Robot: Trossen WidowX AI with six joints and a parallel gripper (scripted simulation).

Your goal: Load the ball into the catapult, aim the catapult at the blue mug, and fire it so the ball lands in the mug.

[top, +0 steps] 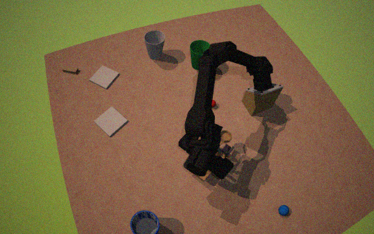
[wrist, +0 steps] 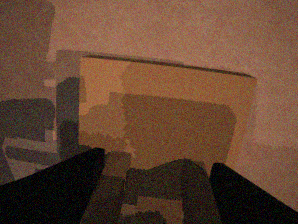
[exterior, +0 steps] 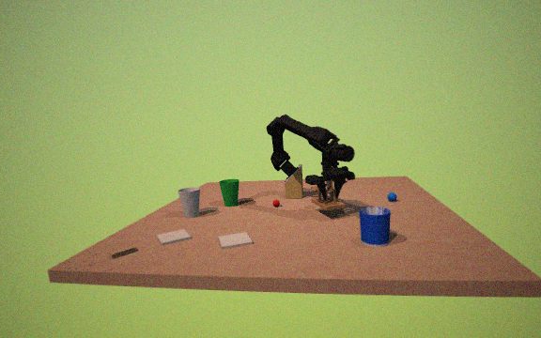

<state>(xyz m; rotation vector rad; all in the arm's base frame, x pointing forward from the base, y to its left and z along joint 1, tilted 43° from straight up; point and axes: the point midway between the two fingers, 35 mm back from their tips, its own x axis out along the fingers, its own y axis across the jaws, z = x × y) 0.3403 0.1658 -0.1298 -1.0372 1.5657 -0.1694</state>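
My gripper tip is now 15 cm past the red ball, 26 cm to the left of it and 6 cm above it. From my gripper tip the other things lie so: blue mug 25 cm ahead, 15 cm to the left, 4 cm below; then blue ball 23 cm behind, 25 cm to the left, 5 cm below; then wooden catapult 6 cm behind, 3 cm to the right, 2 cm above.
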